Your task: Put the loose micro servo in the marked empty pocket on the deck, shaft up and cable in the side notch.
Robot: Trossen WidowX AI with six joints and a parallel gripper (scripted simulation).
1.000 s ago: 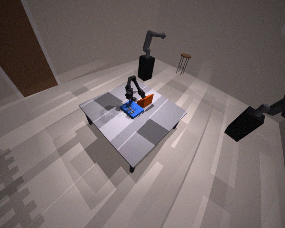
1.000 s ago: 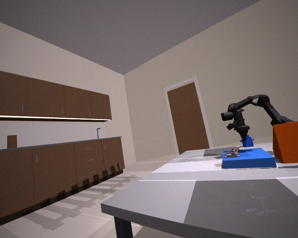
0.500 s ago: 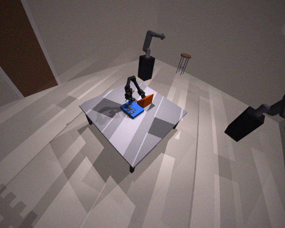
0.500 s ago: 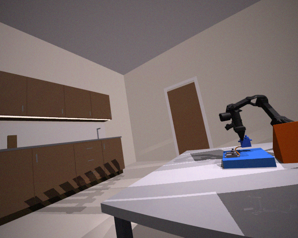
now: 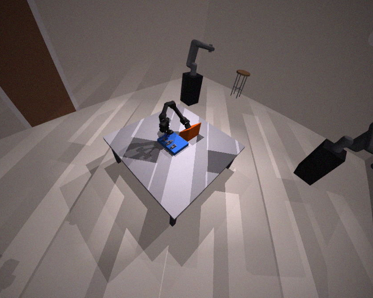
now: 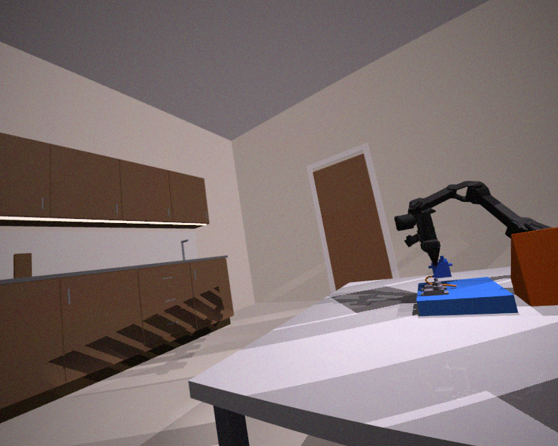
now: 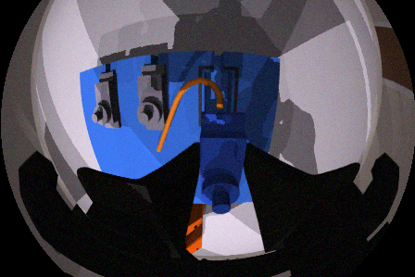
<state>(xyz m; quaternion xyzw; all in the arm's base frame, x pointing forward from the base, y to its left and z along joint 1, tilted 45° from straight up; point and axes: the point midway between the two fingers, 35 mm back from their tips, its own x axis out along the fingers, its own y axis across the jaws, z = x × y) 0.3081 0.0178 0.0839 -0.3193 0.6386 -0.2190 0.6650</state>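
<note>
Right now my gripper tip is 90 mm past the blue deck, 60 mm to the right of it and 100 mm above it.
</note>
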